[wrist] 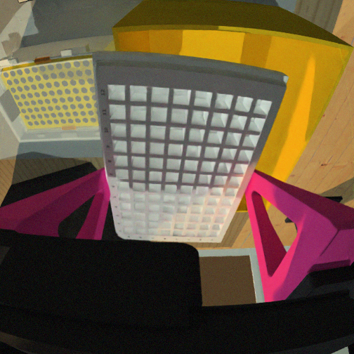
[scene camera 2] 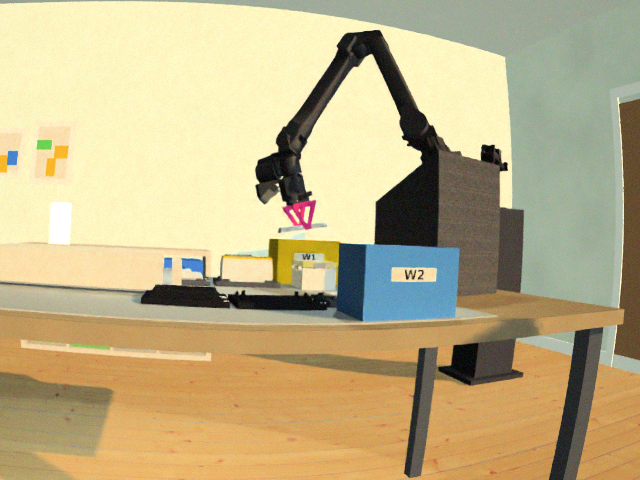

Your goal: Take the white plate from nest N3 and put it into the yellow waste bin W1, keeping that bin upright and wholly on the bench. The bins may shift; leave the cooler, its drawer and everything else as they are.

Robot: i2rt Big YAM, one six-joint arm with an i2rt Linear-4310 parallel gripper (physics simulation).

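Frame: origin at the arm's base, x ahead, y left, z up, level; centimetres.
Where they show: gripper, between the fingertips: (scene camera 2: 303, 229); arm's base, origin of its link: (scene camera 2: 441, 168).
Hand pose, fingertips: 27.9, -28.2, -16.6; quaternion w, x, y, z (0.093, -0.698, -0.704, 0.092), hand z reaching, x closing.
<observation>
Each offset is from my fingertips to the centre of the thing, as dx, dy, dz. "pt": to the spot under its first point.
My gripper (scene camera 2: 303, 225) (wrist: 177, 175) is shut on the white plate @(pt +5.7, +3.7, -0.3) (scene camera 2: 286, 229) (wrist: 185, 120), with one pink finger at each long side. The plate is slightly tilted in the scene view, and its grid of square wells shows in the wrist view. The yellow bin W1 @(-0.9, -3.3, -8.9) (scene camera 2: 279, 253) (wrist: 300, 100) stands upright on the bench. The plate hangs a little above its rim in the scene view. In the wrist view the bin shows past the plate's far edge and right side; the plate hides the rest. Nest N3 cannot be told by its label.
Blue bin W2 @(-1.6, +60.7, -8.9) (scene camera 2: 398, 281) stands in front, right of W1. A small white box @(+0.1, +12.3, -11.5) (scene camera 2: 312, 277) is before W1. A yellow-topped box @(+17.3, +9.3, -10.5) (scene camera 2: 247, 268) is left of W1; a yellow dotted rack (wrist: 55, 95) shows left of the plate. Black nests @(+34.4, +47.8, -13.0) (scene camera 2: 186, 296) @(pt +16.7, +51.9, -13.7) (scene camera 2: 281, 301) lie near the front edge.
</observation>
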